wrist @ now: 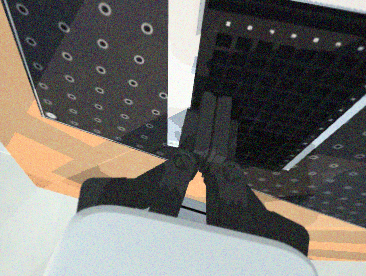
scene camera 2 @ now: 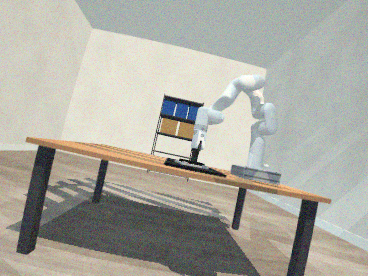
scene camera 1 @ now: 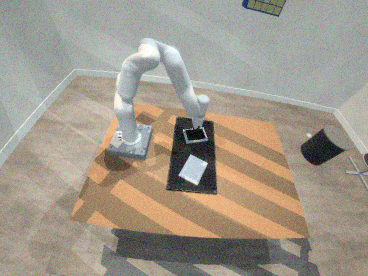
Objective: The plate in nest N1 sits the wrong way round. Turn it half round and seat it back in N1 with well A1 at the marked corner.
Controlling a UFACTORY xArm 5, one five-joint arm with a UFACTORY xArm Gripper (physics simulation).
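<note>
The plate (scene camera 1: 195,134) (wrist: 295,85) is black with a grid of wells and lies in a pale rectangular nest (scene camera 1: 196,143) (wrist: 180,75). White marks run along two of its edges in the wrist view, too blurred to read. The nest's near left corner carries a faint mark, also unreadable. My gripper (scene camera 1: 198,128) (scene camera 2: 194,160) (wrist: 211,107) is shut with its fingers together and nothing between them. It points down at the plate, over its left part in the wrist view. Whether the fingertips touch the plate is hidden.
A black dotted board (scene camera 1: 177,160) (scene camera 2: 213,171) (wrist: 85,65) lies under the nest on the wooden table (scene camera 1: 250,200) (scene camera 2: 110,156). A pale rectangular piece (scene camera 1: 193,170) lies askew on the board, apart from the nest. The arm's grey base (scene camera 1: 116,149) (scene camera 2: 255,174) stands beside the board.
</note>
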